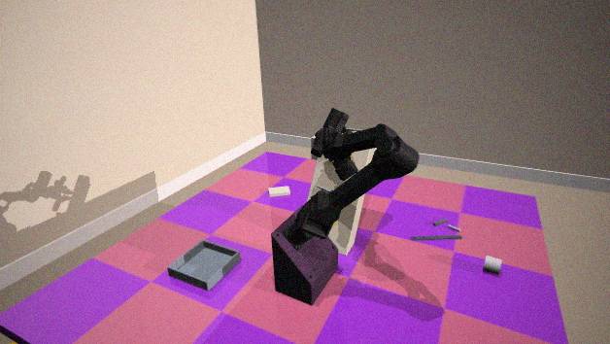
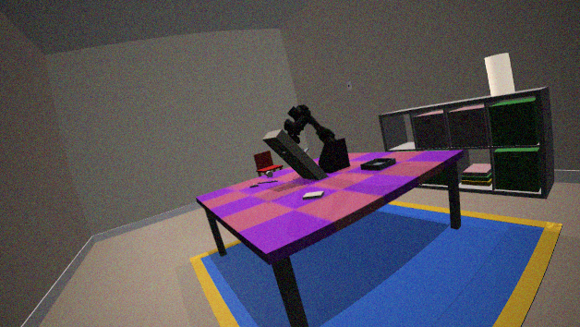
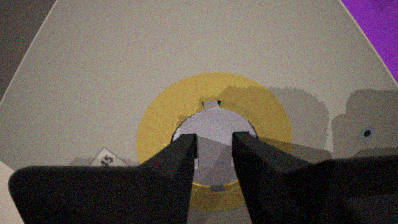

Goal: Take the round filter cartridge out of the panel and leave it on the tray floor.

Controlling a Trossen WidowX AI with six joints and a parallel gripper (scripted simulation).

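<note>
Right now my gripper tip is 1 cm short of the round grey filter cartridge and 1 cm above it. The rest, counted from my gripper tip: beige service panel: 4 cm behind, 8 cm below; short grey pin: 12 cm ahead, 38 cm to the right, 25 cm below; white block: 8 cm ahead, 33 cm to the left, 24 cm below.
</note>
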